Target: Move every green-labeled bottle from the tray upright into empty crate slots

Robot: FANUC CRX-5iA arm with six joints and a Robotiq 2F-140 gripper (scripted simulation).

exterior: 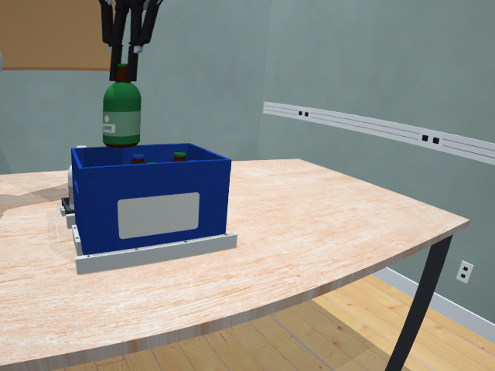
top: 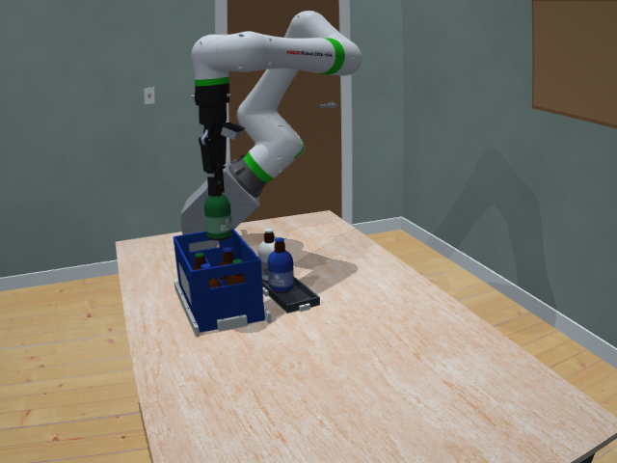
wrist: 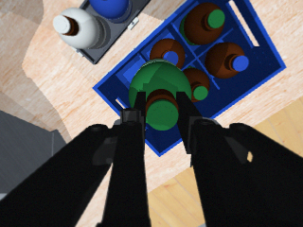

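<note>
The green-labeled bottle lies 8 cm below my hand. From my hand the other things lie so: white-labeled bottle: 10 cm behind, 15 cm to the left, 26 cm below; then blue-labeled bottle: 1 cm behind, 17 cm to the left, 26 cm below; then blue crate: 5 cm ahead, 2 cm to the right, 26 cm below.
</note>
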